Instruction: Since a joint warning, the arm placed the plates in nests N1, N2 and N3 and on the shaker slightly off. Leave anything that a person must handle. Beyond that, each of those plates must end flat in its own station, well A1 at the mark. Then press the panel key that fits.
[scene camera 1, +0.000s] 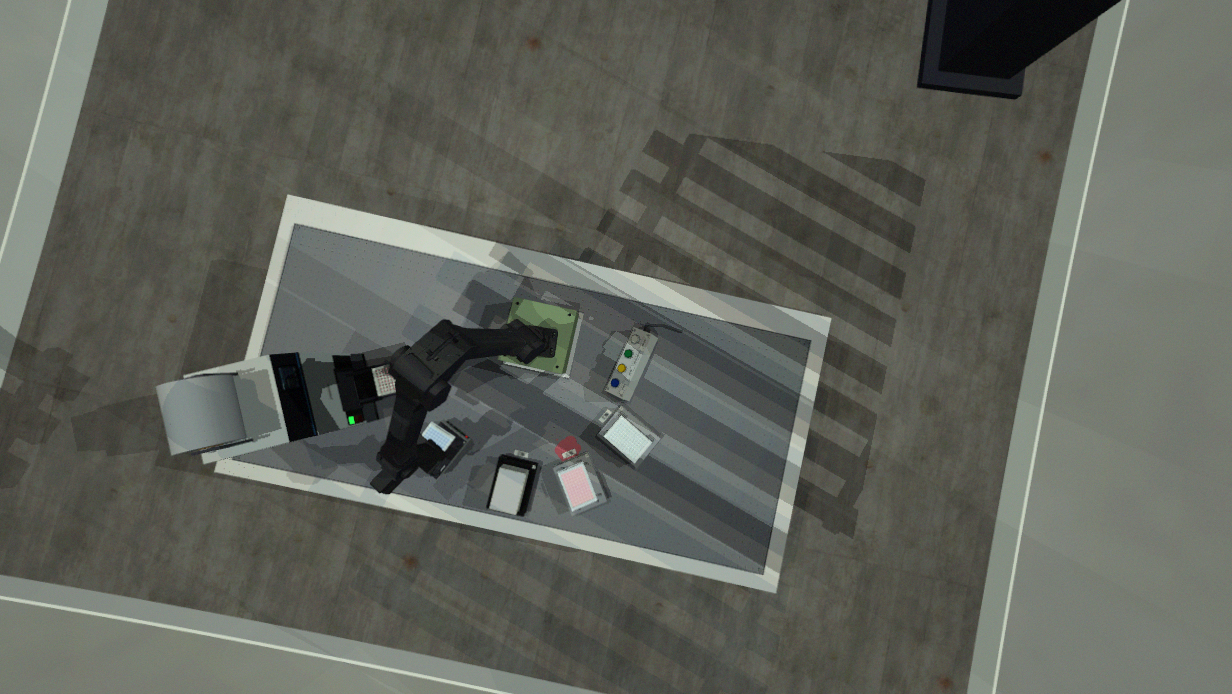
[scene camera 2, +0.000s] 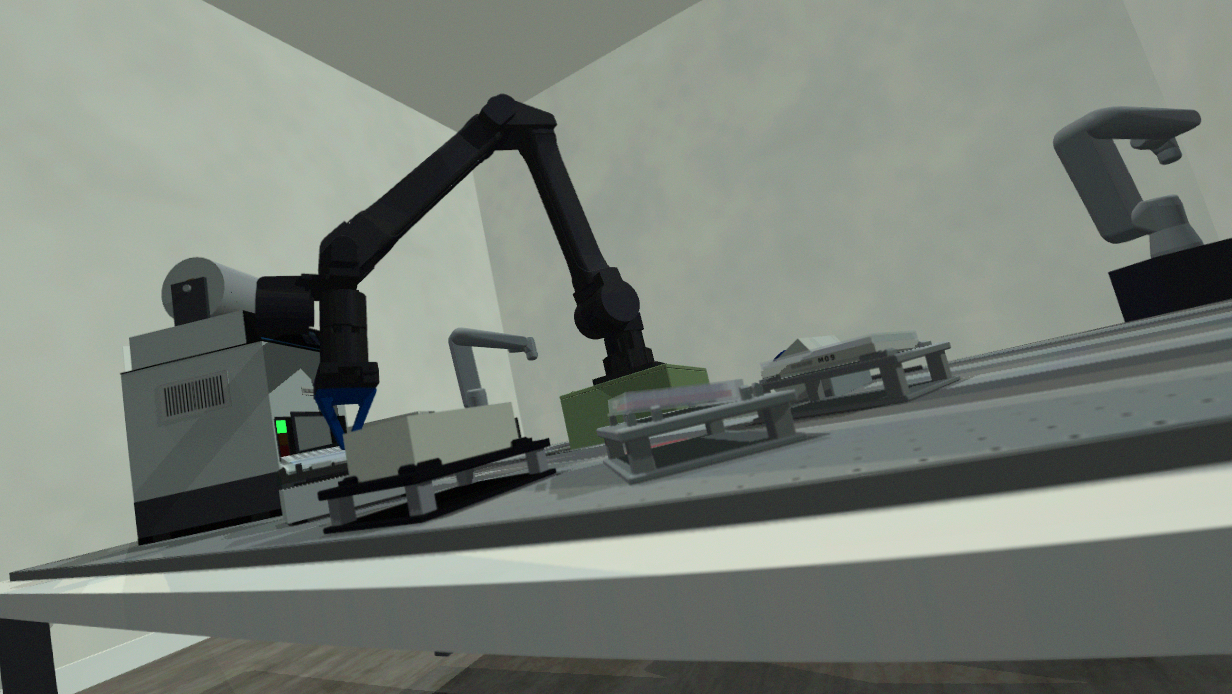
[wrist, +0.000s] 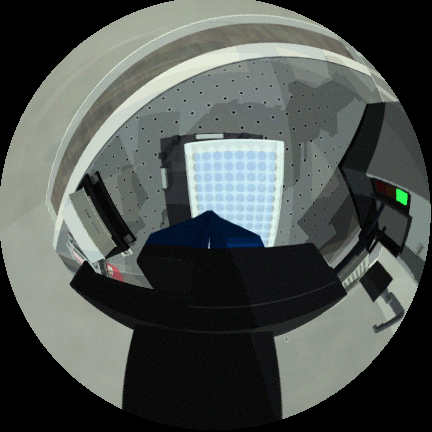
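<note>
My gripper (scene camera 2: 349, 433) (wrist: 209, 216) is shut and empty, its blue fingers pointing down above the shaker's plate. That plate, with pale blue wells (scene camera 1: 438, 436) (wrist: 235, 177), sits off-centre on the dark shaker (scene camera 1: 455, 457) (wrist: 175, 200); the fingers hide its near part in the wrist view. A tall off-white block plate (scene camera 1: 510, 485) (scene camera 2: 461, 435) (wrist: 89, 225) sits on a black nest (scene camera 1: 526, 491) (scene camera 2: 508, 450). A pink plate (scene camera 1: 577, 485) (scene camera 2: 672, 397) and a white plate (scene camera 1: 627, 436) (scene camera 2: 862, 346) sit on grey nests. Nest labels and A1 marks are too small to read. The key panel (scene camera 1: 639, 366) has green, yellow, blue and pale keys.
A large instrument (scene camera 1: 258, 405) (scene camera 2: 202, 431) with a green light stands left, a welled plate (scene camera 1: 383, 380) at its front. My arm rises from the green base (scene camera 1: 520, 320) (scene camera 2: 581, 416). A red mark (scene camera 1: 567, 445) (wrist: 114, 271) lies by the pink plate's nest.
</note>
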